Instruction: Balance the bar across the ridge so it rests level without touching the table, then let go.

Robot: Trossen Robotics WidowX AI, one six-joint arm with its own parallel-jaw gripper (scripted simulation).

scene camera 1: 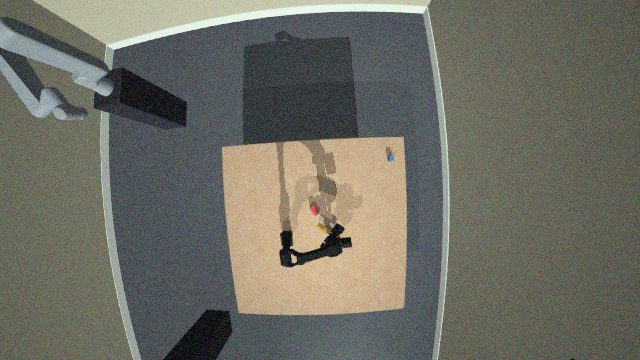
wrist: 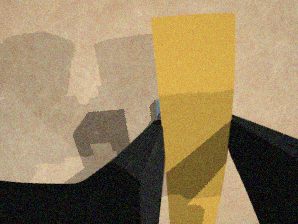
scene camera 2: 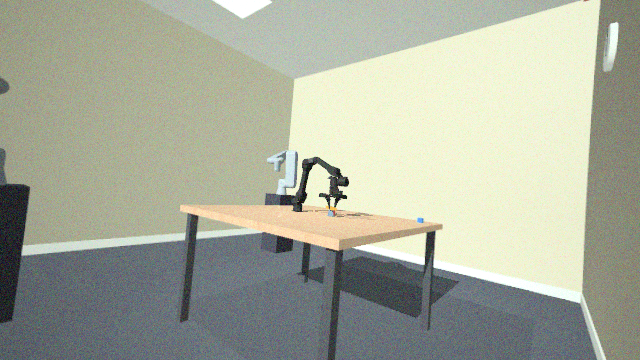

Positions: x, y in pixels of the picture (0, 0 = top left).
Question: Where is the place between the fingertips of the gripper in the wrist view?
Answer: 193, 125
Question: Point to a yellow bar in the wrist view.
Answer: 195, 54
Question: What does the gripper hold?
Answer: A yellow bar.
